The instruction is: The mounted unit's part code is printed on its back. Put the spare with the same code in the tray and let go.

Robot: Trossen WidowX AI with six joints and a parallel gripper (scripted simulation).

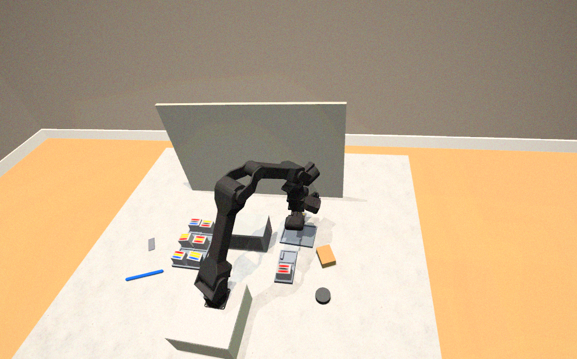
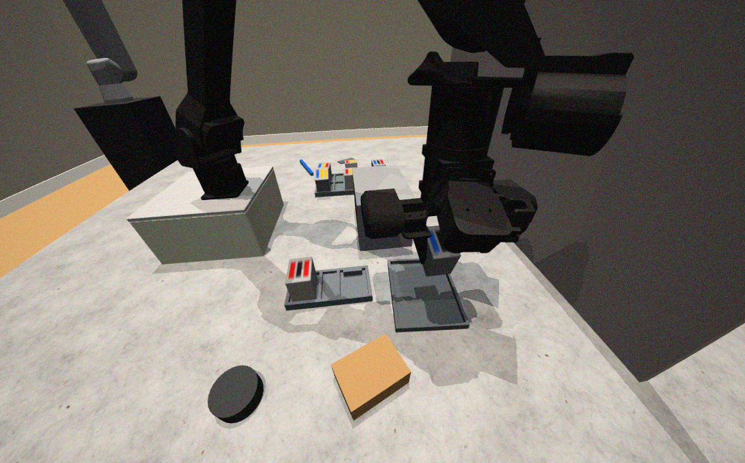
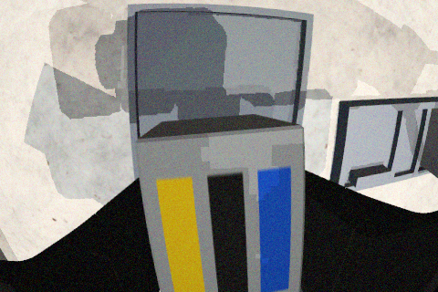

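Now: the grey tray 1 cm behind my gripper tip, 1 cm to the left of it and 7 cm below it. Round my gripper tip: spare 3 cm above; then dark rack 15 cm behind, 3 cm to the left, 6 cm below; then mounted grey unit 5 cm behind, 20 cm to the left, 2 cm below.
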